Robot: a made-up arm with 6 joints.
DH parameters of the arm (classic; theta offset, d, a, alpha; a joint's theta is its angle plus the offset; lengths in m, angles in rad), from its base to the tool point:
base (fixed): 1.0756 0 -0.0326 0
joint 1: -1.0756 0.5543 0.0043 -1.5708
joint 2: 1.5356 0 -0.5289 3.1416
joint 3: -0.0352 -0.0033 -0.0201 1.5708
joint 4: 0 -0.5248 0.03 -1.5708
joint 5: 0 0.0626 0.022 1.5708
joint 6: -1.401 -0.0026 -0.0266 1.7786
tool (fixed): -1.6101 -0.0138 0 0
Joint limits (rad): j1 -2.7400..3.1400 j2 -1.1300..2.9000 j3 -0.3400..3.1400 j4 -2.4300..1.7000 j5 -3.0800..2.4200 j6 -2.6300..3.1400
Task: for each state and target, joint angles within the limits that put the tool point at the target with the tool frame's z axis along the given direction. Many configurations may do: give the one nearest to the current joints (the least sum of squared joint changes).
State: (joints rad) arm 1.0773 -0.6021 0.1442 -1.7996 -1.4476 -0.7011
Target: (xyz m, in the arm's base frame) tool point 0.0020 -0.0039 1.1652 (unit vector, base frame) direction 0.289 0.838 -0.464
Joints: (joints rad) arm 0.9847 -0.7790 -0.1393 -1.3642 -1.9732 -1.1625
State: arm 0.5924 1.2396 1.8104 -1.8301 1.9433 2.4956
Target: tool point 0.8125 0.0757 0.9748 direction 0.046 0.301 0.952
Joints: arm 0.0971 1.6196 2.6352 -1.3945 1.0862 2.4552
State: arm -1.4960 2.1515 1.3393 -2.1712 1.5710 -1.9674
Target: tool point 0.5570 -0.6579 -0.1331 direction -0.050 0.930 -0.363
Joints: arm -0.9046 2.1121 1.2669 -2.3513 1.6416 -1.5137
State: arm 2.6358 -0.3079 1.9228 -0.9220 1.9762 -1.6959
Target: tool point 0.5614 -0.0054 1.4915 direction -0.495 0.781 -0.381
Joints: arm 3.0905 -0.4411 1.7972 -0.3691 1.7412 -1.0758
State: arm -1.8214 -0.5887 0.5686 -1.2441 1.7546 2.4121
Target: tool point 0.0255 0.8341 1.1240 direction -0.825 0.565 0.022
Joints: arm -1.5762 -1.1283 1.2987 -1.6197 2.4200 2.5611
